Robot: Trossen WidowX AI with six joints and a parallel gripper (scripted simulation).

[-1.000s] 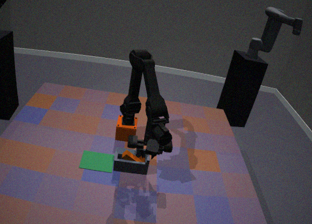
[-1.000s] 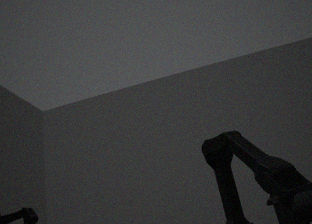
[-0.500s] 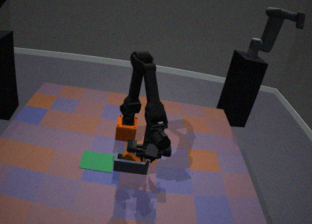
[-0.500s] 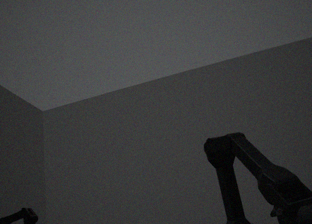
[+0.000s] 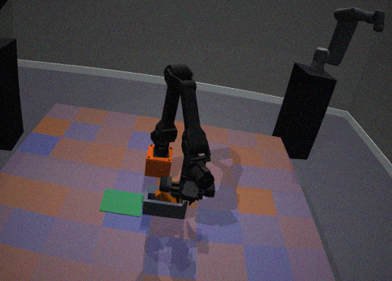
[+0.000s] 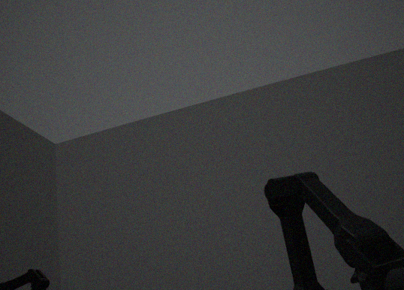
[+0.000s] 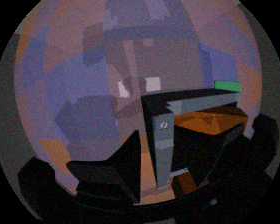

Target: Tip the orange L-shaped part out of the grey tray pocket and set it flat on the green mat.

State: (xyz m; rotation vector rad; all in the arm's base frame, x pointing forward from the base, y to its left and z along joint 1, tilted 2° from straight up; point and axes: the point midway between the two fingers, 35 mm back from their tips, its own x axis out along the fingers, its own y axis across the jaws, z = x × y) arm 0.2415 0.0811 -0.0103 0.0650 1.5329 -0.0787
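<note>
The orange L-shaped part lies 4 cm to the right of my gripper tip and 1 cm behind it. From my gripper tip the other things lie so: green mat 22 cm to the right, 5 cm below, 3 cm behind.
</note>
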